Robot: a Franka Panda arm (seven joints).
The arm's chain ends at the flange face. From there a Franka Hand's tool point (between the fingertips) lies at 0.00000 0.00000 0.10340 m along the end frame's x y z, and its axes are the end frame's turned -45 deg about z.
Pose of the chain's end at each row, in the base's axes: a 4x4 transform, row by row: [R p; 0 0 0 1], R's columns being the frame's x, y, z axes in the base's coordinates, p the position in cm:
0.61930 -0.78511 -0.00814 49.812; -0.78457 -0.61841 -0.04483 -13.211; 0.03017 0.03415 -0.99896 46.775; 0 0 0 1
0.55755 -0.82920 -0.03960 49.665; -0.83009 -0.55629 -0.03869 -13.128; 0.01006 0.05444 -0.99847 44.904; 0 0 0 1
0.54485 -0.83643 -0.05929 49.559; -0.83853 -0.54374 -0.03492 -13.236; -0.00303 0.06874 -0.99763 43.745; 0 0 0 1
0.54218 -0.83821 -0.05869 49.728; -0.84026 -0.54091 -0.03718 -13.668; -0.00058 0.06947 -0.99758 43.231; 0 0 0 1
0.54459 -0.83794 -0.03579 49.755; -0.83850 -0.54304 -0.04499 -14.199; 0.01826 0.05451 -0.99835 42.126; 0 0 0 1
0.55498 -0.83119 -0.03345 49.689; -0.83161 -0.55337 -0.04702 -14.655; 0.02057 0.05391 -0.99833 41.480; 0 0 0 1
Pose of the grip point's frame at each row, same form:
0.99307 -0.11725 -0.00814 49.728; -0.11749 -0.99206 -0.04483 -13.675; -0.00281 0.04548 -0.99896 36.446; 0 0 0 1
0.98058 -0.19209 -0.03960 49.256; -0.19361 -0.98032 -0.03869 -13.528; -0.03138 0.04561 -0.99847 34.580; 0 0 0 1
0.97671 -0.20618 -0.05929 48.946; -0.20845 -0.97741 -0.03492 -13.597; -0.05075 0.04646 -0.99763 33.430; 0 0 0 1
0.97608 -0.20932 -0.05869 49.121; -0.21167 -0.97663 -0.03718 -14.052; -0.04953 0.04871 -0.99758 32.916; 0 0 0 1
0.97760 -0.20743 -0.03579 49.385; -0.20892 -0.97690 -0.04499 -14.664; -0.02563 0.05146 -0.99835 31.803; 0 0 0 1
0.98017 -0.19531 -0.03345 49.343; -0.19675 -0.97933 -0.04702 -15.141; -0.02357 0.05267 -0.99833 31.157; 0 0 0 1

